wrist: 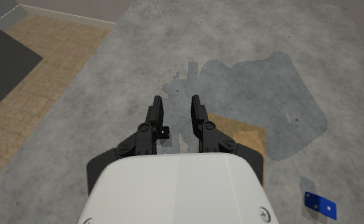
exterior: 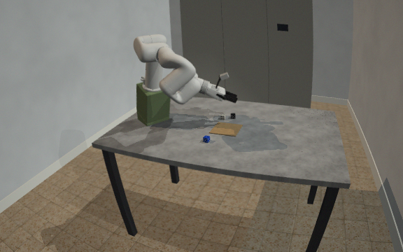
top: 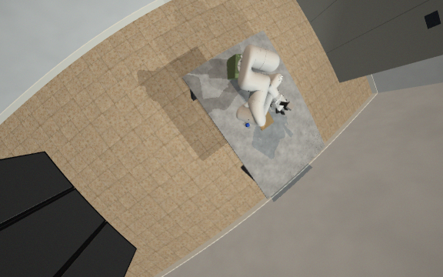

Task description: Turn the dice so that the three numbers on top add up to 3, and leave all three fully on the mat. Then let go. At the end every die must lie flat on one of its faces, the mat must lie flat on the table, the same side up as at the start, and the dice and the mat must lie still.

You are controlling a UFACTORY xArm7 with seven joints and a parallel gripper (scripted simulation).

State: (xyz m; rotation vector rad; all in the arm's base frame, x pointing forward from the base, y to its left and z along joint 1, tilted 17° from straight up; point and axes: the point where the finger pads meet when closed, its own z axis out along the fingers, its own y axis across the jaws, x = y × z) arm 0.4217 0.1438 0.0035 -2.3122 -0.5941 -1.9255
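The black die lies 1 cm behind my hand, 4 cm to the left of it and 12 cm below it. Round my hand: tan mat (12 cm to the right, 13 cm below); white die (6 cm behind, 12 cm below); blue die (5 cm behind, 28 cm to the right, 12 cm below).
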